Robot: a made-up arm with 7 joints. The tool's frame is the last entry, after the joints.
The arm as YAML. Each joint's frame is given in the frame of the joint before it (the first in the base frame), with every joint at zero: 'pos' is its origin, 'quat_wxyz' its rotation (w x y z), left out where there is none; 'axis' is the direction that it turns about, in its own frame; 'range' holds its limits. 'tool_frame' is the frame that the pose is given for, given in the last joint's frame.
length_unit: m
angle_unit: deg
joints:
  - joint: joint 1
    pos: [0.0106, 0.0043, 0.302]
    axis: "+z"
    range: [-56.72, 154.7]
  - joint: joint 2
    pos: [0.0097, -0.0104, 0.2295]
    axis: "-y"
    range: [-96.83, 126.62]
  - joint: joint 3
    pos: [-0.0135, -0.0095, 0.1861]
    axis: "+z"
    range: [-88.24, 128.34]
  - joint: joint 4
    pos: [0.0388, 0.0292, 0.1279]
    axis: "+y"
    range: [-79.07, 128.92]
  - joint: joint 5
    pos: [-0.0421, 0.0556, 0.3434]
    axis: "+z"
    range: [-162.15, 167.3]
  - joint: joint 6
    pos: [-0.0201, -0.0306, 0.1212]
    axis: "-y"
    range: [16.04, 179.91]
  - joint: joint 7
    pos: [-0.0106, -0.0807, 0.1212]
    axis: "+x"
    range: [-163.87, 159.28]
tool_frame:
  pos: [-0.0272, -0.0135, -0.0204]
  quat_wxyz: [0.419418, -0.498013, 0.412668, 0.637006]
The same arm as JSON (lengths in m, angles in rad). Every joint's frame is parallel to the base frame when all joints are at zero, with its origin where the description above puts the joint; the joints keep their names.
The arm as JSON. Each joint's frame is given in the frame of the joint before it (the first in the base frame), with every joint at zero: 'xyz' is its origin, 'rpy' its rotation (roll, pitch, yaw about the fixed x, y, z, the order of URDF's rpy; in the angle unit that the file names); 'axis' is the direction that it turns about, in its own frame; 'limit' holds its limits. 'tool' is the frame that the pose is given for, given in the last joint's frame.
{
  "units": {
    "length": "m",
    "angle": "rad"
  },
  "joints": [
    {
      "name": "joint 1",
      "type": "revolute",
      "origin": {
        "xyz": [
          0.0106,
          0.0043,
          0.302
        ],
        "rpy": [
          0.0,
          0.0,
          0.0
        ]
      },
      "axis": [
        0.0,
        0.0,
        1.0
      ],
      "limit": {
        "lower": -0.99,
        "upper": 2.7
      }
    },
    {
      "name": "joint 2",
      "type": "revolute",
      "origin": {
        "xyz": [
          0.0097,
          -0.0104,
          0.2295
        ],
        "rpy": [
          0.0,
          0.0,
          0.0
        ]
      },
      "axis": [
        0.0,
        -1.0,
        0.0
      ],
      "limit": {
        "lower": -1.69,
        "upper": 2.2099
      }
    },
    {
      "name": "joint 3",
      "type": "revolute",
      "origin": {
        "xyz": [
          -0.0135,
          -0.0095,
          0.1861
        ],
        "rpy": [
          0.0,
          0.0,
          0.0
        ]
      },
      "axis": [
        0.0,
        0.0,
        1.0
      ],
      "limit": {
        "lower": -1.5401,
        "upper": 2.24
      }
    },
    {
      "name": "joint 4",
      "type": "revolute",
      "origin": {
        "xyz": [
          0.0388,
          0.0292,
          0.1279
        ],
        "rpy": [
          0.0,
          0.0,
          0.0
        ]
      },
      "axis": [
        0.0,
        1.0,
        0.0
      ],
      "limit": {
        "lower": -1.38,
        "upper": 2.2501
      }
    },
    {
      "name": "joint 5",
      "type": "revolute",
      "origin": {
        "xyz": [
          -0.0421,
          0.0556,
          0.3434
        ],
        "rpy": [
          0.0,
          0.0,
          0.0
        ]
      },
      "axis": [
        0.0,
        0.0,
        1.0
      ],
      "limit": {
        "lower": -2.8301,
        "upper": 2.9199
      }
    },
    {
      "name": "joint 6",
      "type": "revolute",
      "origin": {
        "xyz": [
          -0.0201,
          -0.0306,
          0.1212
        ],
        "rpy": [
          0.0,
          0.0,
          0.0
        ]
      },
      "axis": [
        0.0,
        -1.0,
        0.0
      ],
      "limit": {
        "lower": 0.28,
        "upper": 3.14
      }
    },
    {
      "name": "joint 7",
      "type": "revolute",
      "origin": {
        "xyz": [
          -0.0106,
          -0.0807,
          0.1212
        ],
        "rpy": [
          0.0,
          0.0,
          0.0
        ]
      },
      "axis": [
        1.0,
        0.0,
        0.0
      ],
      "limit": {
        "lower": -2.8601,
        "upper": 2.78
      }
    }
  ],
  "tool": {
    "origin": {
      "xyz": [
        -0.0272,
        -0.0135,
        -0.0204
      ],
      "rpy": [
        0.5841,
        1.3737,
        2.4605
      ]
    }
  }
}

